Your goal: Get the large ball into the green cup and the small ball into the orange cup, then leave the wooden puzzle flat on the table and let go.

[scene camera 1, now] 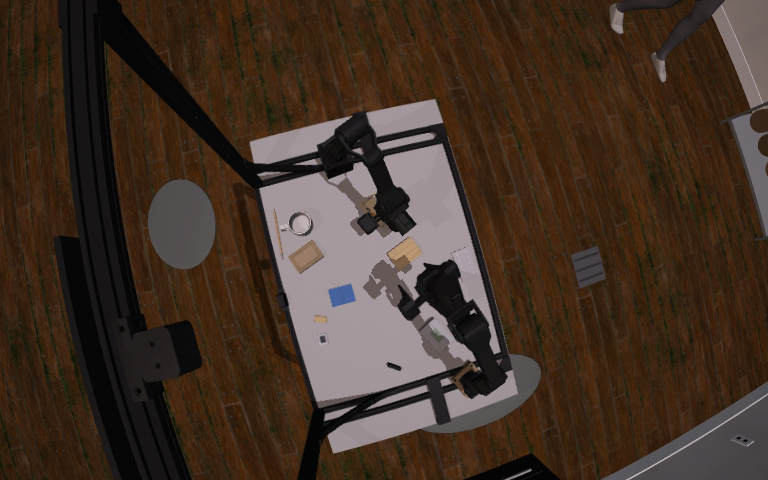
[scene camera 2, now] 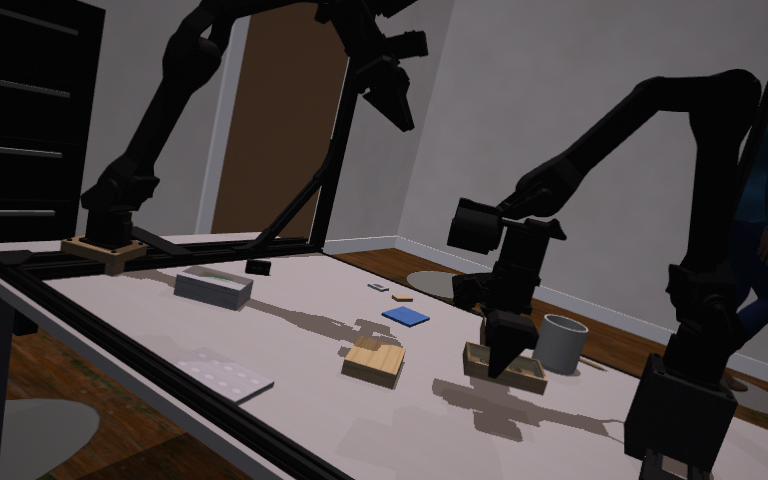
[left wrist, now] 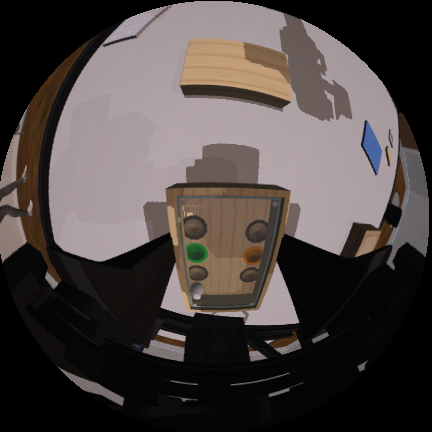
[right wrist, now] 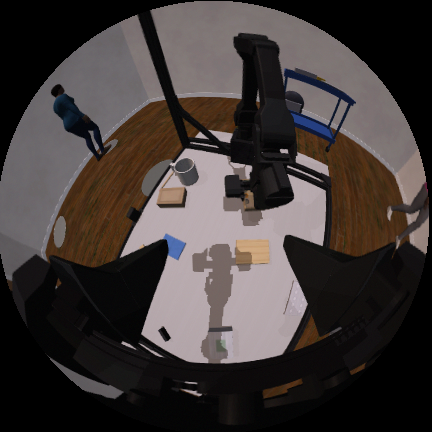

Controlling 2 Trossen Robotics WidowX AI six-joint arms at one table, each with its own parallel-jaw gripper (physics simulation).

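Seen in the pictures: left gripper, between the fingertips: (scene camera 2: 489,366) (left wrist: 226,237) (right wrist: 253,199); right gripper, between the fingertips: (scene camera 1: 411,274) (scene camera 2: 409,130) (right wrist: 226,243); left arm's base, origin of its link: (scene camera 1: 335,152) (scene camera 2: 690,375) (right wrist: 244,135); right arm's base, origin of its link: (scene camera 1: 470,380) (scene camera 2: 106,242).
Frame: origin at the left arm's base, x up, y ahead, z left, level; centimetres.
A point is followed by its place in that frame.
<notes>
The wooden puzzle (scene camera 1: 369,203) @[x -5.2, y 20.1, z 5.0 cm] (scene camera 2: 532,384) @[x -6.1, y 18.8, z 8.9 cm] (left wrist: 225,215) @[x -5.3, y 27.0, z 8.2 cm], a glass-topped box, is held near level a little above the table in my left gripper (left wrist: 226,237) @[x -6.5, y 25.1, z 7.3 cm], which is shut on its two long sides. In the left wrist view, the green cup (left wrist: 196,253) @[x -5.4, y 24.0, z 9.1 cm] is at the middle left of the puzzle and the orange cup (left wrist: 253,255) @[x -5.2, y 25.0, z 5.4 cm] at the middle right. A grey ball (left wrist: 197,289) @[x -5.9, y 19.8, z 7.9 cm] lies in the bottom left corner, with a smaller pale round shape touching it below. Neither coloured cup shows a ball in it. My right gripper (right wrist: 226,243) @[x 23.0, y 46.8, z 4.6 cm] is open and empty, high above the table.
A pale wooden block (scene camera 1: 404,249) @[x -9.8, y 39.5, z 11.0 cm] (scene camera 2: 373,365) @[x -9.8, y 39.4, z 15.0 cm] (left wrist: 220,62) @[x -9.8, y 39.7, z 12.3 cm] lies beyond the puzzle. A grey mug (scene camera 1: 300,223) @[x -11.2, y 16.8, z -20.2 cm] (scene camera 2: 560,345) @[x -6.8, y 17.3, z -16.0 cm], a brown box (scene camera 1: 305,256) @[x -8.6, y 28.8, z -22.6 cm], a blue square (scene camera 1: 342,295) @[x -11.6, y 46.4, z -15.7 cm] and a grey box (scene camera 2: 212,291) @[x -9.8, y 70.5, z 13.1 cm] stand around. A dotted sheet (scene camera 2: 226,376) @[x -11.3, y 51.9, z 30.9 cm] lies near the table edge.
</notes>
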